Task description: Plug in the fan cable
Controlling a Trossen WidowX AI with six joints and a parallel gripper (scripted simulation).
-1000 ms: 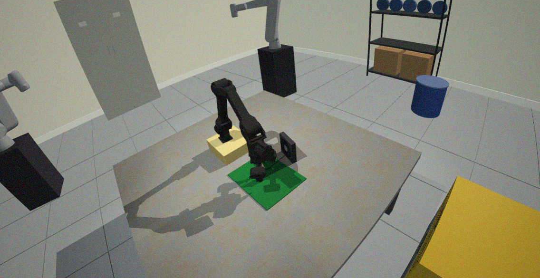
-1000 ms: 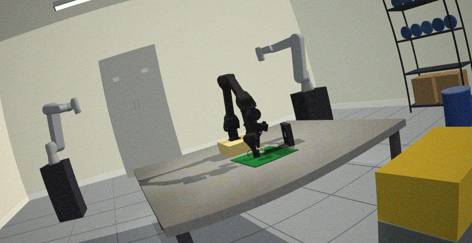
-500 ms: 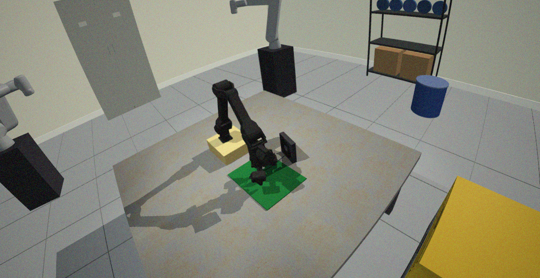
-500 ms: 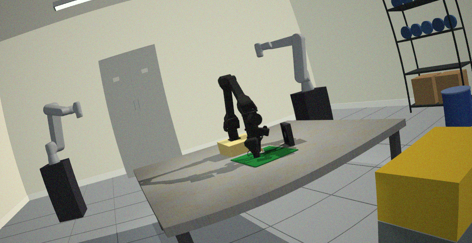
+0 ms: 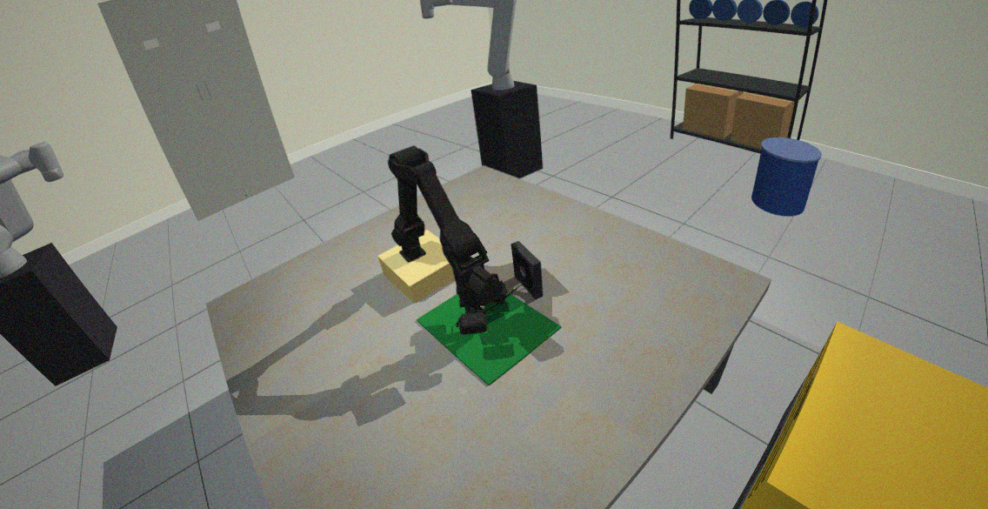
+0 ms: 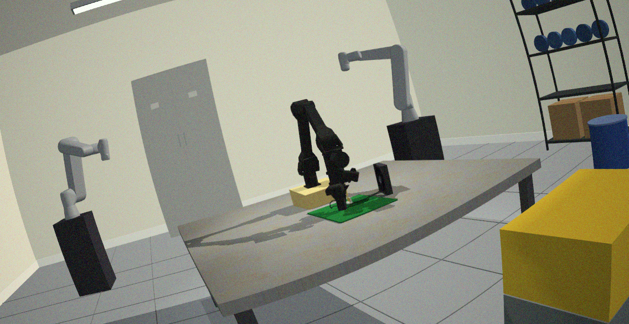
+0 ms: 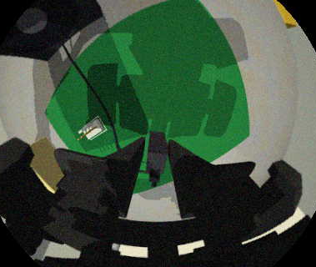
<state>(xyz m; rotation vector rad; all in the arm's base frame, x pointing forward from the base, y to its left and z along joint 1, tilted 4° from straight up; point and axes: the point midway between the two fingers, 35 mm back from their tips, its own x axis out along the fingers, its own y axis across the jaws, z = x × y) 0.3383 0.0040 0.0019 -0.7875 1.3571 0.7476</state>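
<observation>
Right now the green board is 3 cm to the left of my gripper tip and 3 cm below it. Round my gripper tip: black fan 5 cm behind, 19 cm to the left, 4 cm above; then dark plug 1 cm to the right, 1 cm above; then four-pin fan header 7 cm behind, 5 cm to the left, 2 cm below.
</observation>
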